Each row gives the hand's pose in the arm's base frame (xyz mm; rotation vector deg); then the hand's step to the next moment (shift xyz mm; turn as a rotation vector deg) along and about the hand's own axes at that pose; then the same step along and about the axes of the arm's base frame.
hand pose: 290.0 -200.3 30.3 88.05 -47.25 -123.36
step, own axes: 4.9 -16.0 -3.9 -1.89 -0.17 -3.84
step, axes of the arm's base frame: 2.6 8.3 -14.8 4.26 0.32 0.36
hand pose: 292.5 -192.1 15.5 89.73 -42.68 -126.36
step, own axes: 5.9 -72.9 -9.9 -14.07 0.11 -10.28
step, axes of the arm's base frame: 9.4 53.4 -50.1 14.43 5.33 8.19
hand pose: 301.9 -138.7 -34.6 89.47 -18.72 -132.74
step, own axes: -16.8 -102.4 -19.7 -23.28 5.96 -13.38
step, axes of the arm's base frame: 9.7 100.7 -30.5 21.32 3.53 17.02
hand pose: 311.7 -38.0 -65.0 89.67 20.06 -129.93
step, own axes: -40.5 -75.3 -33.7 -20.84 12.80 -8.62
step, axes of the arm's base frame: 9.2 87.7 25.8 19.44 -4.93 16.44
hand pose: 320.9 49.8 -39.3 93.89 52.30 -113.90
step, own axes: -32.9 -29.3 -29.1 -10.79 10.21 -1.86
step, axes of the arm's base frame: 8.3 38.0 35.7 10.64 -6.90 7.95
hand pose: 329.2 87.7 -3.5 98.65 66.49 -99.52
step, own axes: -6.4 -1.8 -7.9 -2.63 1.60 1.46
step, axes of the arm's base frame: 4.2 5.7 7.6 0.75 -2.70 1.93
